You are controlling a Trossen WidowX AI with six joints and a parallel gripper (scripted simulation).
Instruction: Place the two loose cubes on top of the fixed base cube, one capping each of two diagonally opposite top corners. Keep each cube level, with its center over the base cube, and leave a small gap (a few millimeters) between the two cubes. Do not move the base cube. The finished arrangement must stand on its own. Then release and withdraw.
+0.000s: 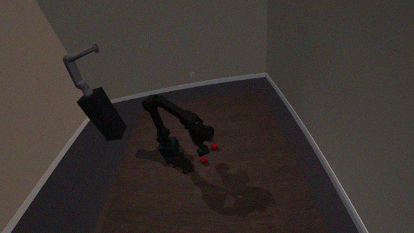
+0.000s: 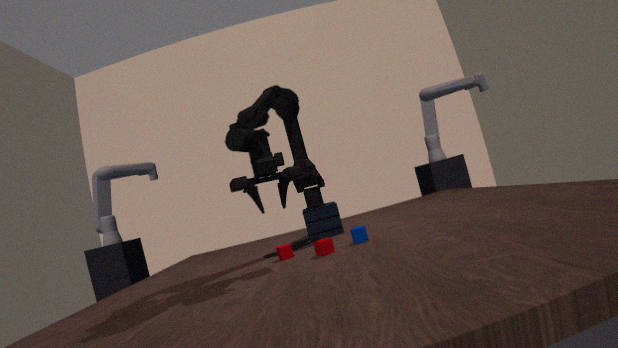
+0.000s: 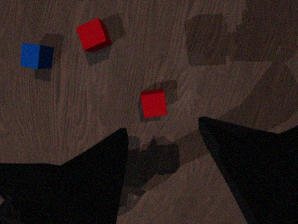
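Right now the red cube is 1 cm behind my gripper tip and 11 cm below it. From my gripper tip the other things lie so: blue cube (4 cm ahead, 19 cm to the left, 11 cm below).
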